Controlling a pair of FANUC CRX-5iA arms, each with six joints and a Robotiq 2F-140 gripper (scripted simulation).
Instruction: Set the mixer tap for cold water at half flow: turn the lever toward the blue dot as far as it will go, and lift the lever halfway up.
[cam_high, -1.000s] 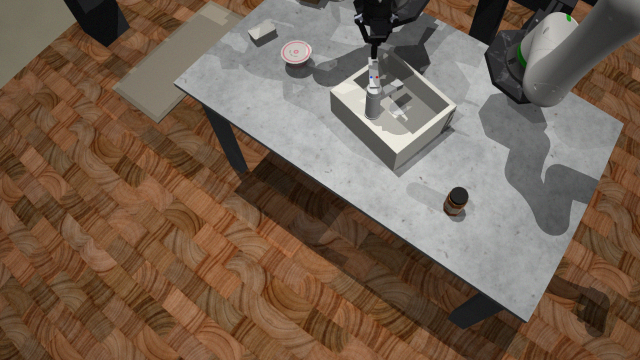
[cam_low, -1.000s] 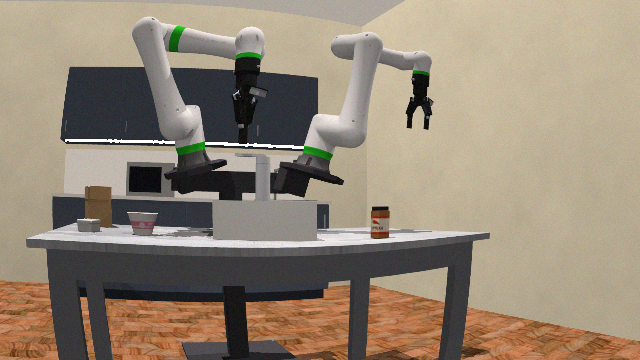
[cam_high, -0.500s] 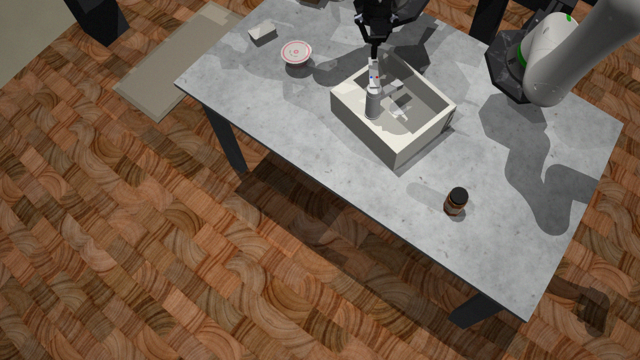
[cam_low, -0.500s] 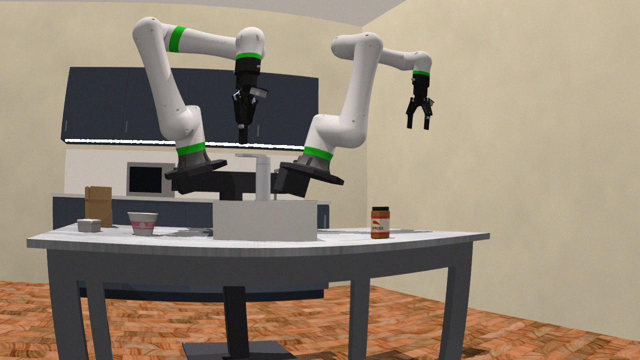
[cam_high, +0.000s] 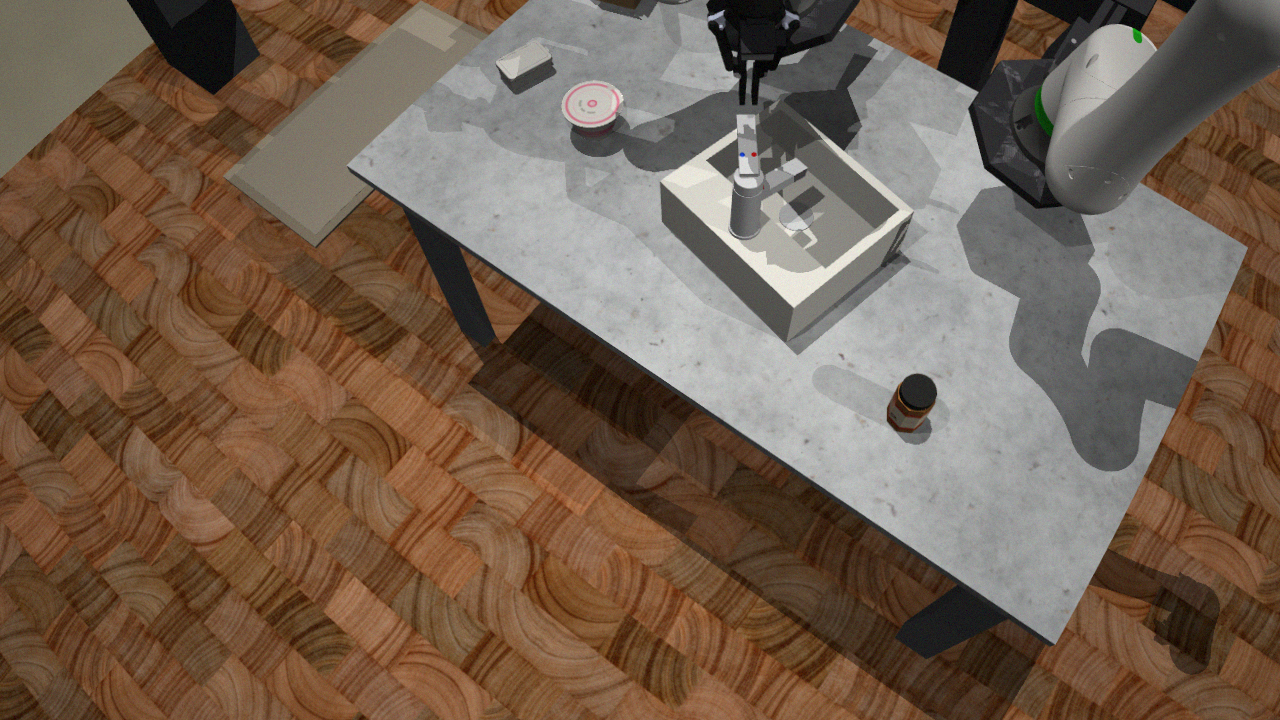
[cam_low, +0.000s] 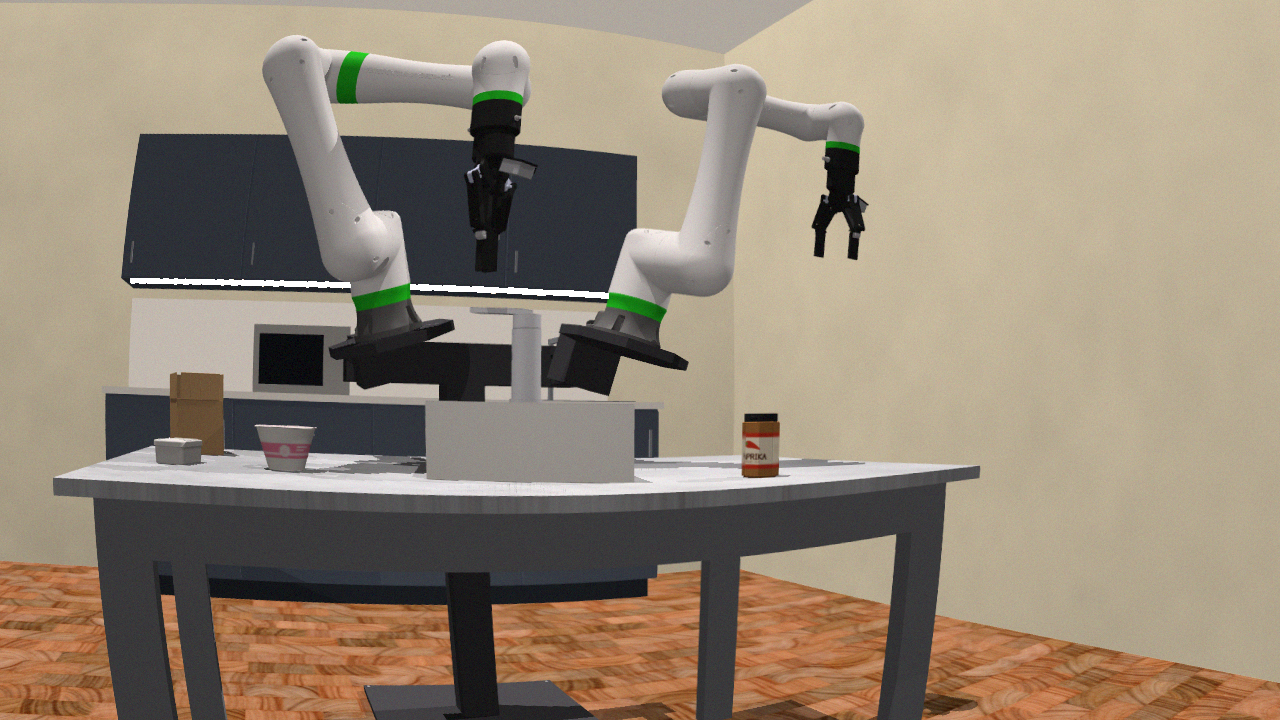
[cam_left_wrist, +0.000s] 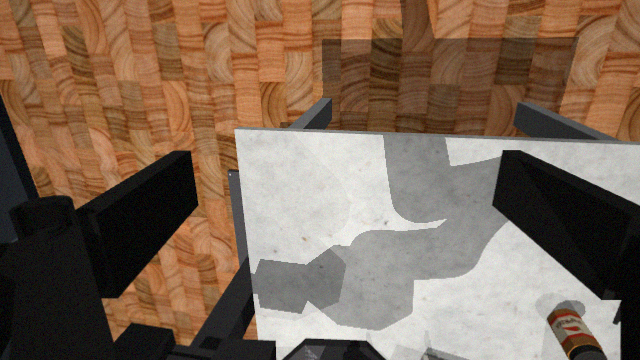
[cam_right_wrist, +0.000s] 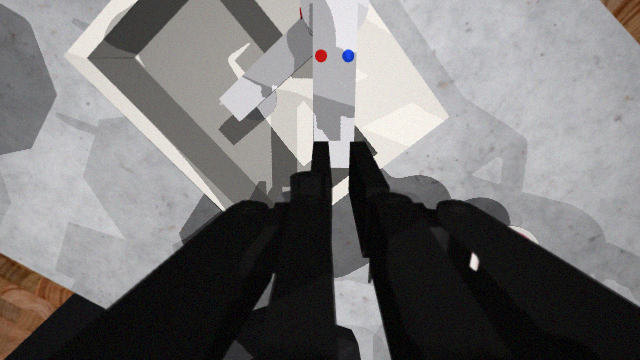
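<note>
Now: right hand 10 cm above the flat lever, 4 cm short of it and 3 cm to the right of it. From my right hand the other things lie so: pink-and-white bowl: 36 cm to the right, 33 cm below, 4 cm behind; paprika jar: 43 cm to the left, 32 cm below, 16 cm ahead; white basin: 34 cm below, 8 cm to the left, 4 cm behind.
</note>
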